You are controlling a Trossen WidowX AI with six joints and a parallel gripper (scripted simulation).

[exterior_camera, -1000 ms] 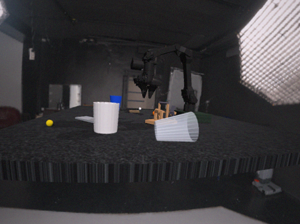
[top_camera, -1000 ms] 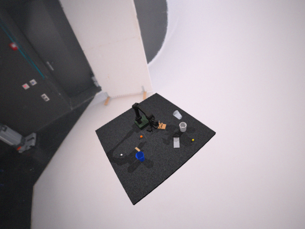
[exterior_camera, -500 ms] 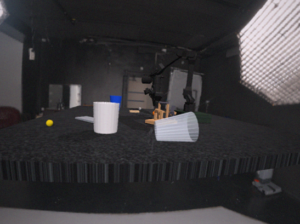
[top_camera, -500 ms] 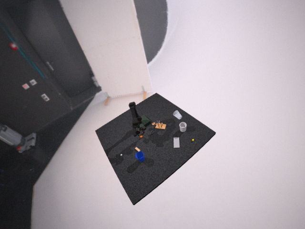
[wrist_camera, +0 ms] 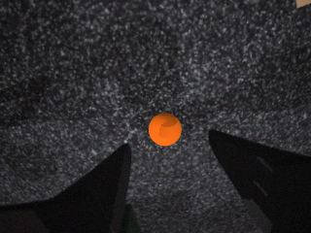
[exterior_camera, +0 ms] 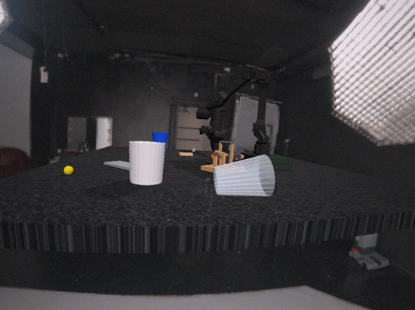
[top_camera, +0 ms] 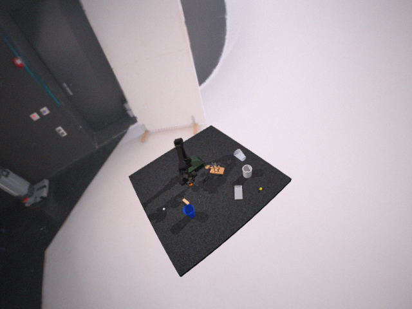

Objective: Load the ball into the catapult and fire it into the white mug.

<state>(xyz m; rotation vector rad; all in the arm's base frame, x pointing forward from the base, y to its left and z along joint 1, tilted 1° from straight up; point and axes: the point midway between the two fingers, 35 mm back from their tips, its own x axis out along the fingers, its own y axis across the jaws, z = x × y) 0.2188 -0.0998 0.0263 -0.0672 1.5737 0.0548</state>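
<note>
Now: gripper tip 30 mm above the orange ball. From my gripper tip the other things lie so: small wooden block (140 mm ahead, 130 mm to the right, 40 mm below); wooden catapult (290 mm to the left, 20 mm behind, 10 mm above); blue cup (290 mm ahead, 150 mm to the right, 20 mm below).
</note>
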